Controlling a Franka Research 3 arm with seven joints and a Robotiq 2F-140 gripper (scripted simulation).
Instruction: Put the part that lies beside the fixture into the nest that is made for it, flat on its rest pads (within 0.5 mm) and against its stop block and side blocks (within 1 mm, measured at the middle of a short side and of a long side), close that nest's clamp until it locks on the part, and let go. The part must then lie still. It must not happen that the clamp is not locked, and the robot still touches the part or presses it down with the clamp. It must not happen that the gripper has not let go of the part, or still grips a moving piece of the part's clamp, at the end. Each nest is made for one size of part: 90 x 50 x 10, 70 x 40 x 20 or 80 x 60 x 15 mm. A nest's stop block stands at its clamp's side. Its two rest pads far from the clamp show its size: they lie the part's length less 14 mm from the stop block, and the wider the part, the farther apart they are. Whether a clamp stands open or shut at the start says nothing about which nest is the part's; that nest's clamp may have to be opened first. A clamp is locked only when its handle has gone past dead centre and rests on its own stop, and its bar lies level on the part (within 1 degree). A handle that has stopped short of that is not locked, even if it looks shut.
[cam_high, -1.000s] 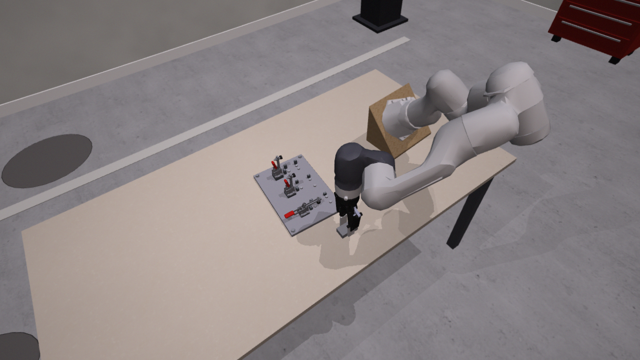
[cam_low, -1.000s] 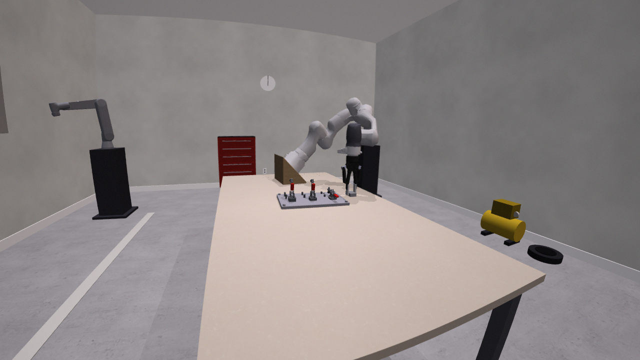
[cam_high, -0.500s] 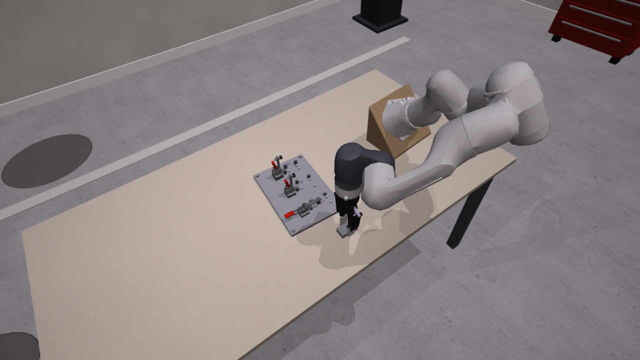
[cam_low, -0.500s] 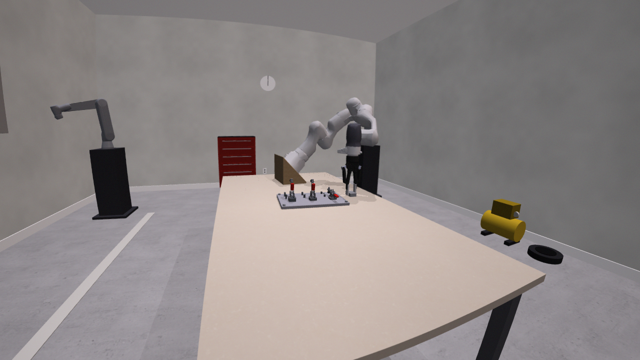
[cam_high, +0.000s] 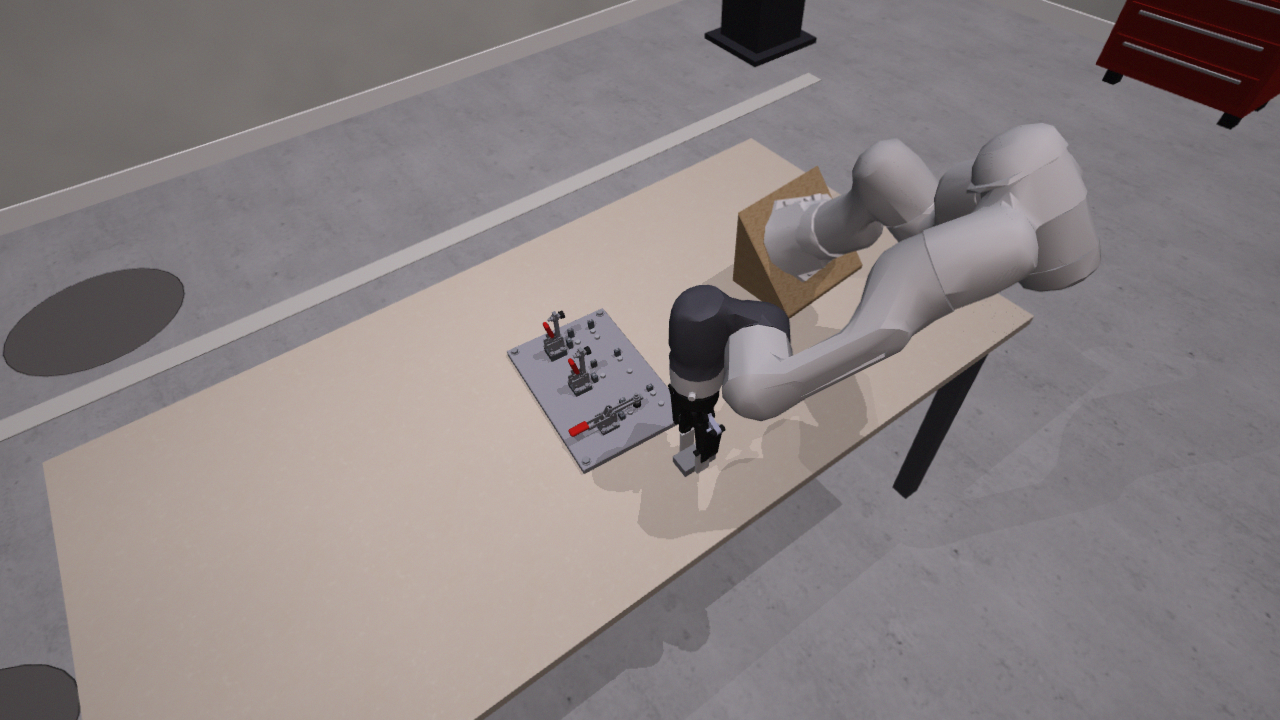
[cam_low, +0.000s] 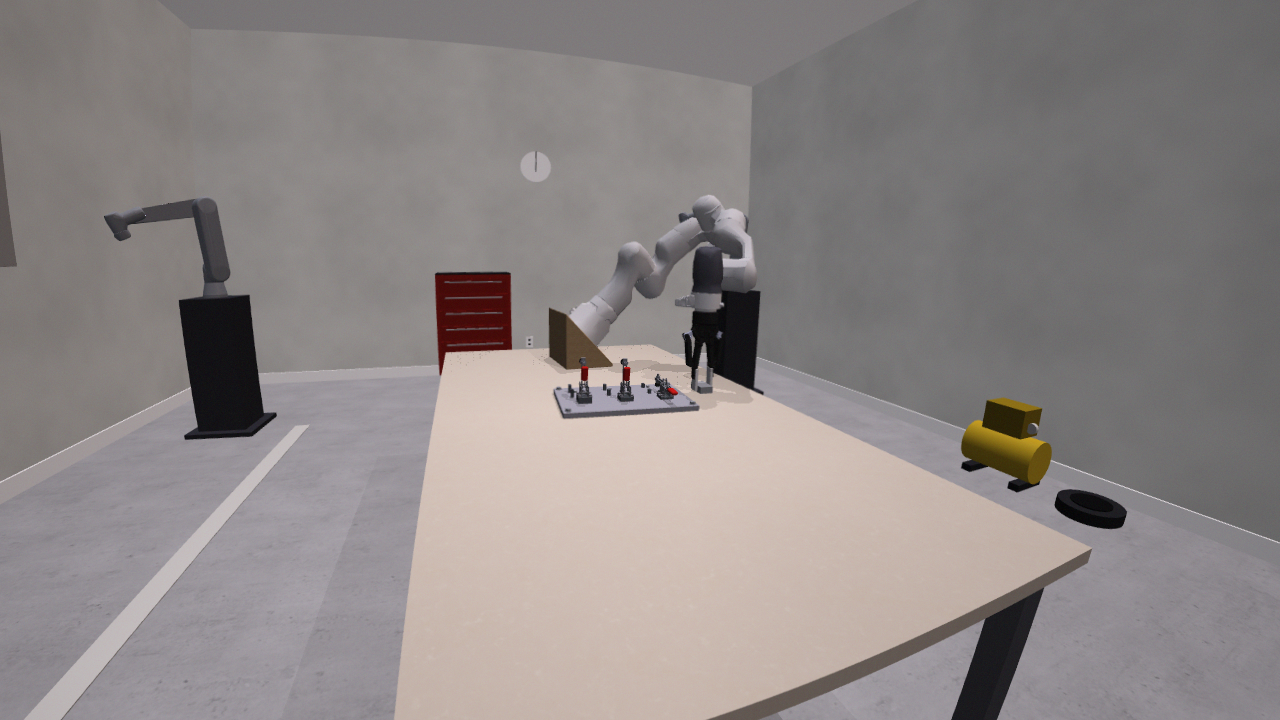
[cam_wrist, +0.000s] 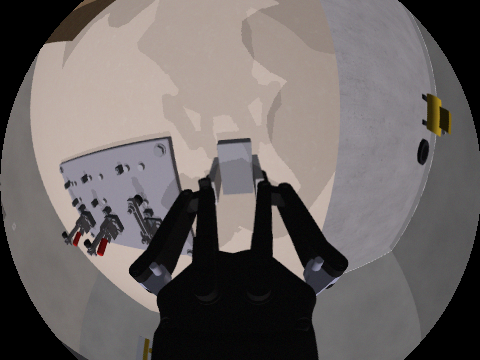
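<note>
My gripper is now 26 cm to the left of the grey fixture plate, 6 cm short of it and 3 cm above it. The rest, counted from my hand: part 3 cm below.
</note>
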